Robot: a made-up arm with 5 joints.
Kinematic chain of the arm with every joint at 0, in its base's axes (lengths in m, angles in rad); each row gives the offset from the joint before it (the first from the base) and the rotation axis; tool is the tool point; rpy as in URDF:
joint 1: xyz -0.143 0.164 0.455 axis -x
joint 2: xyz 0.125 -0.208 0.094 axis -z
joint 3: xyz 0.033 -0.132 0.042 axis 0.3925 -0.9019 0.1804
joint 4: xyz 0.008 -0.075 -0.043 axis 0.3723 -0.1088 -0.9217
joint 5: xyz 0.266 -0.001 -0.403 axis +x
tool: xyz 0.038 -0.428 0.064 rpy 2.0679 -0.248 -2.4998
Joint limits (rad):
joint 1: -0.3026..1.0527
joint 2: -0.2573..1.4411
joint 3: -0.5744..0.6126
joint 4: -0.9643..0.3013
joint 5: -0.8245..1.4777
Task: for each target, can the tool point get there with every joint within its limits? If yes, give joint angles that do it. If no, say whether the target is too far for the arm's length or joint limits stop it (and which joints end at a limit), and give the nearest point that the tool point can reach.
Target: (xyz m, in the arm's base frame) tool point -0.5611 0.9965 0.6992
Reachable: no: joint limits stop it (at a limit: joint 1, joint 2, joint 3, joint 4) | nearest point -0.5727 -0.0381 0.8431 | short by 1.045 m
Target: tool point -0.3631 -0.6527 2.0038
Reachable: no: too far | nearest point -0.1835 -0.4357 1.3145 | short by 0.745 m
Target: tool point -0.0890 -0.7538 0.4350
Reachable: yes | joints 0.1685 0.5314 0.0341 0.1881 -0.2283
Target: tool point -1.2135 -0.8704 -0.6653
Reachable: no: too far | nearest point -0.5732 -0.4099 -0.1665 | short by 0.933 m
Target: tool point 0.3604 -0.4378 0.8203
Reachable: yes | joints 0.4889 0.0510 0.2396 -0.0643 -0.6258
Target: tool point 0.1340 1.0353 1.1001
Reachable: no: joint limits stop it (at a limit: joint 1, joint 2, joint 3, joint 4, joint 5) | nearest point 0.4061 0.2966 0.7596 | short by 0.858 m
